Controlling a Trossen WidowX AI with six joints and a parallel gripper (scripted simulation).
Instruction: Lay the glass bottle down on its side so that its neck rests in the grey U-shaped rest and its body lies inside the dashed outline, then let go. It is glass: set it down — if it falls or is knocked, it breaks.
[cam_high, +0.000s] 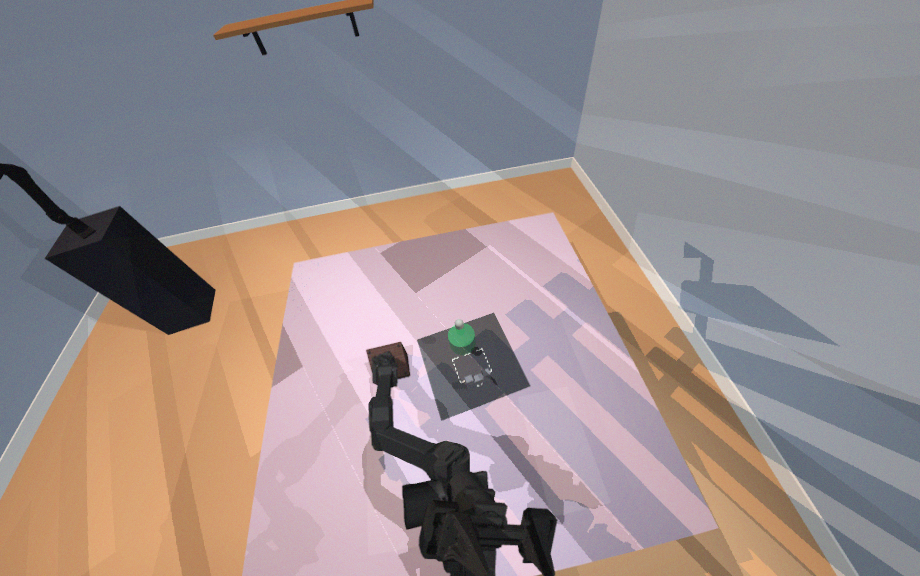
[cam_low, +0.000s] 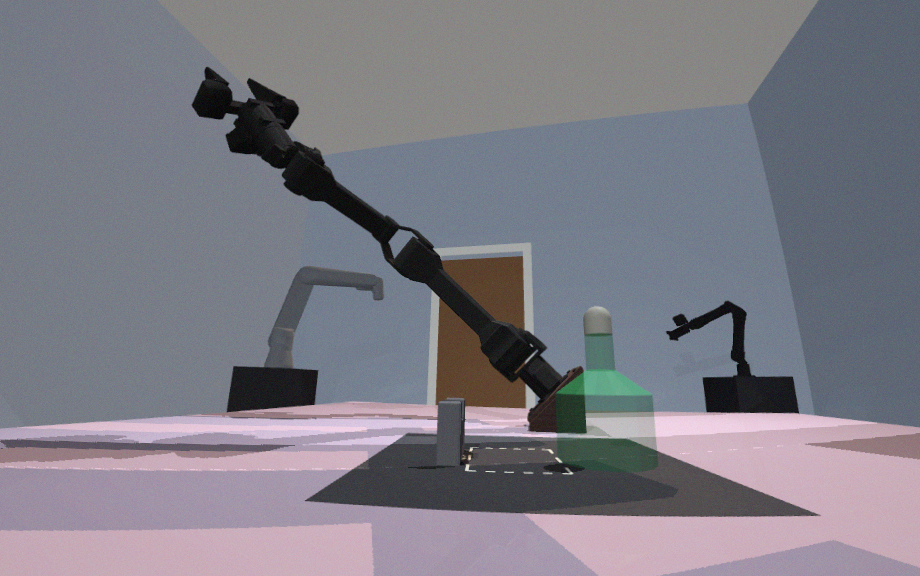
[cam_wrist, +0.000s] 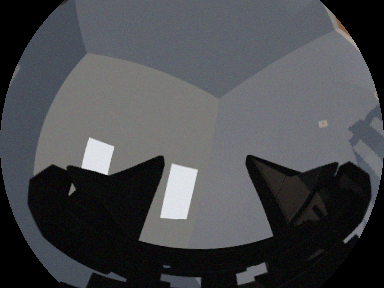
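Right now the green glass bottle is 61 cm to the left of my gripper tip, 53 cm below it and 8 cm ahead of it. From my gripper tip the other things lie so: dark mat (62 cm below, 53 cm to the left, 9 cm ahead).
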